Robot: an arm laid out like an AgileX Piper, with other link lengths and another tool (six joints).
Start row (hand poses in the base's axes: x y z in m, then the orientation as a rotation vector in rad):
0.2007, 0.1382, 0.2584, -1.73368, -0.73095, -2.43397
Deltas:
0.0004, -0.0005, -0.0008, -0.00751, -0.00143, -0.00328
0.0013, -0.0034, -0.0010, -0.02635, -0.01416, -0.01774
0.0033, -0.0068, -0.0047, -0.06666, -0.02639, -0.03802
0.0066, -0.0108, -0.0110, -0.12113, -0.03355, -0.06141
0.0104, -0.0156, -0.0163, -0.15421, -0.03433, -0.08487
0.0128, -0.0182, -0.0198, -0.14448, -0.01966, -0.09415
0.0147, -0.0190, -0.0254, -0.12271, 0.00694, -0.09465
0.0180, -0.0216, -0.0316, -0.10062, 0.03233, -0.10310
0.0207, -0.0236, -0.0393, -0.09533, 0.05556, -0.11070
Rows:
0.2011, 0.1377, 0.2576, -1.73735, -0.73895, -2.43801
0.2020, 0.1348, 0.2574, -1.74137, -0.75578, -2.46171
0.2040, 0.1314, 0.2537, 1.74800, 0.79373, 2.47576
0.2073, 0.1274, 0.2474, 1.72011, 0.82637, 2.42010
0.2111, 0.1226, 0.2421, 1.70698, 0.83550, 2.37858
0.2135, 0.1200, 0.2386, 1.72880, 0.81570, 2.37177
0.2154, 0.1192, 0.2330, 1.77107, 0.79270, 2.37182
0.2187, 0.1166, 0.2268, 1.81085, 0.76035, 2.36763
0.2214, 0.1146, 0.2191, 1.84243, 0.74650, 2.35083

